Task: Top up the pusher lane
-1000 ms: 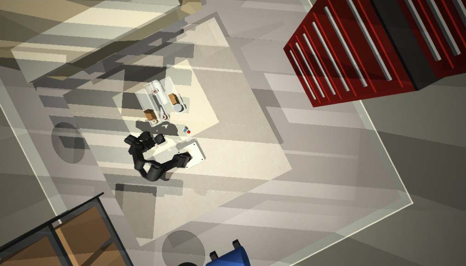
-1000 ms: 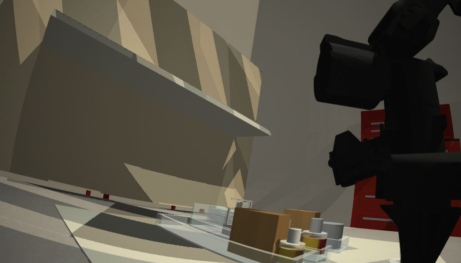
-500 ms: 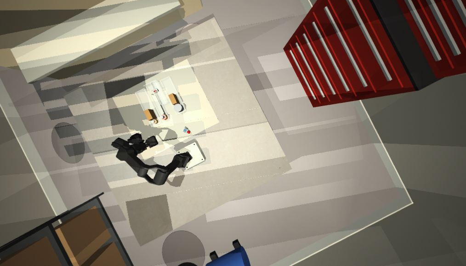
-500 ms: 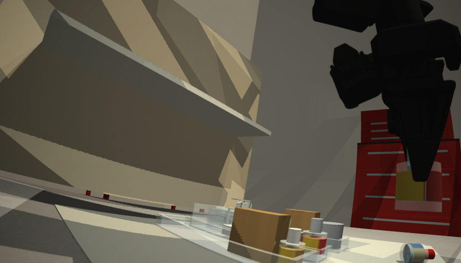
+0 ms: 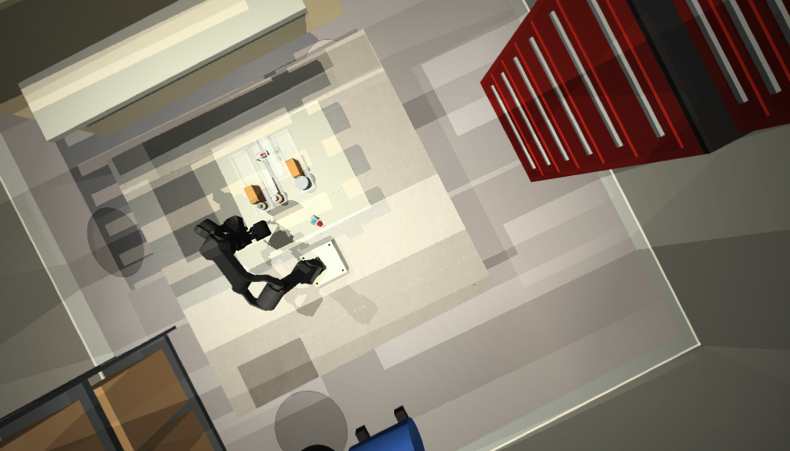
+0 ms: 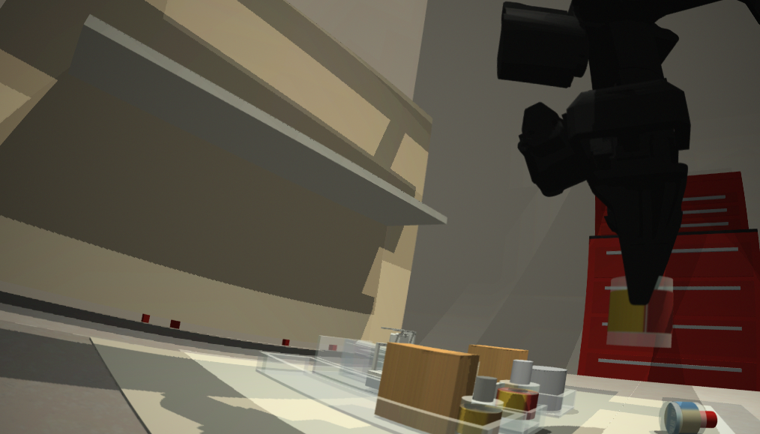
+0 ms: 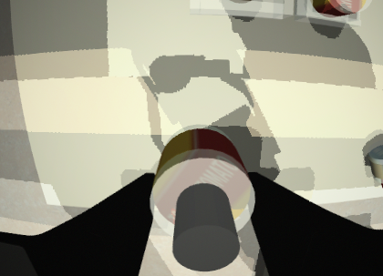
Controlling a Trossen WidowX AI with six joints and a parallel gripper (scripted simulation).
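Now: the lane 23 cm ahead of my gripper tip, 19 cm to the right of it and 10 cm below it. Also, from my gripper tip: pusher plate: 19 cm ahead, 19 cm to the right, 7 cm below.
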